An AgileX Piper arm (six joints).
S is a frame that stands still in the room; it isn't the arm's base.
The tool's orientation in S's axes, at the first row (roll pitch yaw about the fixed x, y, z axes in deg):
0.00, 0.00, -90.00
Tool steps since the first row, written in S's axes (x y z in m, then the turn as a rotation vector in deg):
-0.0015, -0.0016, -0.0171, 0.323, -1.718, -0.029
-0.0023, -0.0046, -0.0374, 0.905, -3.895, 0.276
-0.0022, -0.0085, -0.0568, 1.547, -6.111, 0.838
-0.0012, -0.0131, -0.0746, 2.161, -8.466, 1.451
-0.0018, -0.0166, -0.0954, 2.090, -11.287, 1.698
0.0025, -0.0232, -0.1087, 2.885, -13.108, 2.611
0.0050, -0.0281, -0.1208, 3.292, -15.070, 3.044
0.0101, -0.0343, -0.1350, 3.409, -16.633, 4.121
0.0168, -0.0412, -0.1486, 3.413, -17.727, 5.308
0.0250, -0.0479, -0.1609, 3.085, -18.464, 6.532
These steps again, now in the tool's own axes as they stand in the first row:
0.0016, -0.0015, -0.0171, 1.718, 0.323, -0.029
0.0046, -0.0023, -0.0374, 3.895, 0.905, 0.276
0.0085, -0.0022, -0.0568, 6.111, 1.547, 0.838
0.0131, -0.0012, -0.0746, 8.466, 2.161, 1.451
0.0166, -0.0018, -0.0954, 11.287, 2.090, 1.698
0.0232, 0.0025, -0.1087, 13.108, 2.885, 2.611
0.0281, 0.0050, -0.1208, 15.070, 3.292, 3.044
0.0343, 0.0101, -0.1350, 16.633, 3.409, 4.121
0.0412, 0.0168, -0.1486, 17.727, 3.413, 5.308
0.0479, 0.0250, -0.1609, 18.464, 3.085, 6.532

